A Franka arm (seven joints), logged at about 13 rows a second.
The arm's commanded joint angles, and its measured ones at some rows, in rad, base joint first. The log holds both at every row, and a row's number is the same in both.
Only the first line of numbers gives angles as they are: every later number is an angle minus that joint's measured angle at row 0.
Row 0, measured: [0.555, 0.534, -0.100, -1.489, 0.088, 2.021, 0.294]
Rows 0 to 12, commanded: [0.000, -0.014, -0.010, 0.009, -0.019, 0.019, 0.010]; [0.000, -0.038, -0.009, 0.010, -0.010, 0.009, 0.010]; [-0.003, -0.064, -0.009, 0.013, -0.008, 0.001, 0.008]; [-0.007, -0.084, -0.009, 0.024, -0.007, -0.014, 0.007]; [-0.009, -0.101, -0.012, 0.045, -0.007, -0.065, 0.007]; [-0.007, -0.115, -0.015, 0.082, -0.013, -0.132, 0.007]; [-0.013, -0.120, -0.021, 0.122, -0.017, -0.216, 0.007]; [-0.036, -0.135, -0.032, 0.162, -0.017, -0.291, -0.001]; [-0.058, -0.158, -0.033, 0.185, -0.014, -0.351, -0.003]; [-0.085, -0.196, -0.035, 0.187, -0.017, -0.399, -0.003]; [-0.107, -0.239, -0.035, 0.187, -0.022, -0.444, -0.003]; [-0.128, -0.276, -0.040, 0.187, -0.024, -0.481, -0.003]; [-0.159, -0.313, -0.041, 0.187, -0.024, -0.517, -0.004]
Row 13, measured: [-0.114, -0.236, -0.050, 0.201, -0.012, -0.461, -0.004]
